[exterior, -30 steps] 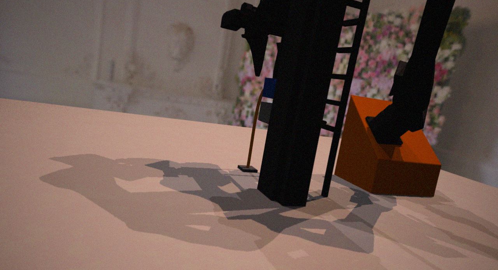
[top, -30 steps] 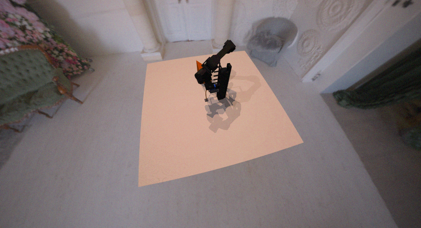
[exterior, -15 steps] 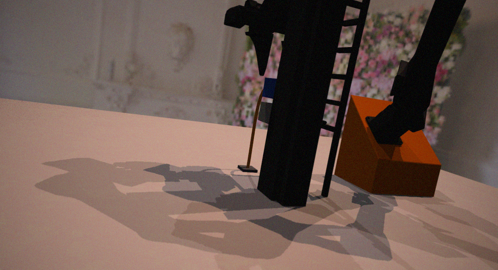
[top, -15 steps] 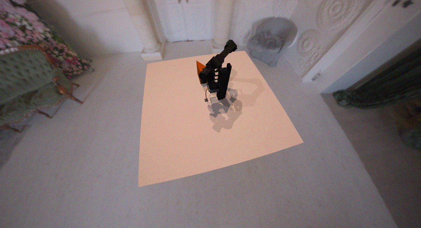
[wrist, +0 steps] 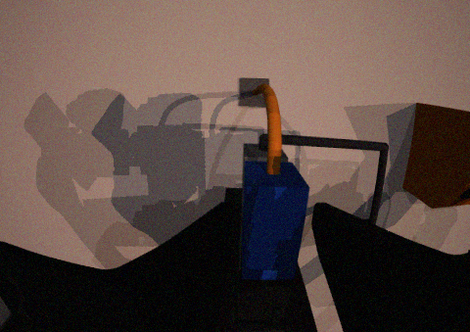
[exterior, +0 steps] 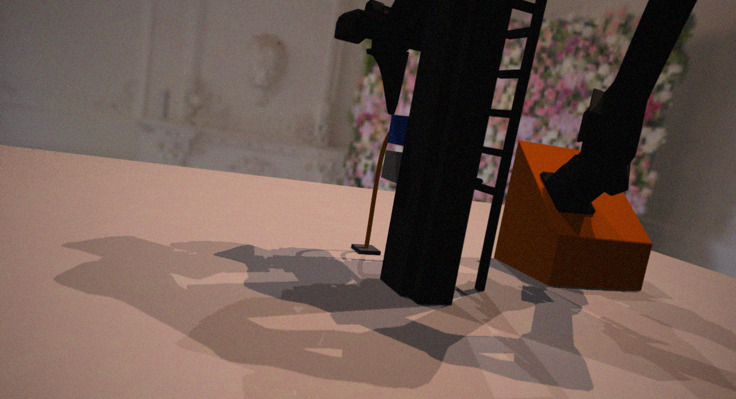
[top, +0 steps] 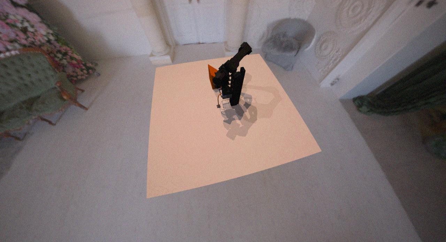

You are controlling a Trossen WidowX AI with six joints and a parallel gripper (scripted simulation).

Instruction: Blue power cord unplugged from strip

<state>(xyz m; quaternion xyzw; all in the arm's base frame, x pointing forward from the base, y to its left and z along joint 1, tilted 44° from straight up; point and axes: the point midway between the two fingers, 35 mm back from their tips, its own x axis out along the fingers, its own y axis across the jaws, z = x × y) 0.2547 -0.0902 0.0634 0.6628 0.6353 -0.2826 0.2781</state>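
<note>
The blue plug is 30 mm to the left of my gripper tip and 10 mm below it. From my gripper tip the other things lie so: dark pad: 40 mm to the right, 180 mm below.
</note>
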